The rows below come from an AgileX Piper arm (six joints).
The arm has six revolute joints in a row. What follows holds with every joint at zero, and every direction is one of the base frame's.
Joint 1 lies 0.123 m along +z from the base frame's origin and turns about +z.
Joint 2 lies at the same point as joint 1 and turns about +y.
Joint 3 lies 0.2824 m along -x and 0.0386 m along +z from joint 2 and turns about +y.
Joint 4 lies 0.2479 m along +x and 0.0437 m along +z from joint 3 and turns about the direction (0.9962, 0, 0.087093).
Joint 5 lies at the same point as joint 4 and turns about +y.
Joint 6 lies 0.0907 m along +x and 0.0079 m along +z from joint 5 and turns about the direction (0.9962, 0, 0.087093).
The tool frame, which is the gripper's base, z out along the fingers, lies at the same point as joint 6; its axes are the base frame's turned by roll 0, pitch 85 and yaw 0 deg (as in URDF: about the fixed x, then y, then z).
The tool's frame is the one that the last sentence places.
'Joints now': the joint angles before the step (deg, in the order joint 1, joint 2, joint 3, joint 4, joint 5, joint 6). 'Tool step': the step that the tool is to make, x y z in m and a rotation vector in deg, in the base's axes. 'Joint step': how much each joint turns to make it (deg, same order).
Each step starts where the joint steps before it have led.
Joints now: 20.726, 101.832, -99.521, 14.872, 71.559, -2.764
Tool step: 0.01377, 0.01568, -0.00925, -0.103, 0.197, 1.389
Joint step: 1.422, 4.157, -3.818, -0.026, -0.122, 0.001
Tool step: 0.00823, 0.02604, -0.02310, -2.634, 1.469, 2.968
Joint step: 3.286, 4.811, -2.384, -1.914, -0.087, 0.283
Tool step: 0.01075, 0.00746, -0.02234, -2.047, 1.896, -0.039
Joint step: 0.521, 3.740, -1.151, -1.202, -0.118, 0.604
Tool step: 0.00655, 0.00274, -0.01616, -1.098, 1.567, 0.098
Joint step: 0.001, 2.352, -0.342, -0.273, -0.102, -0.105
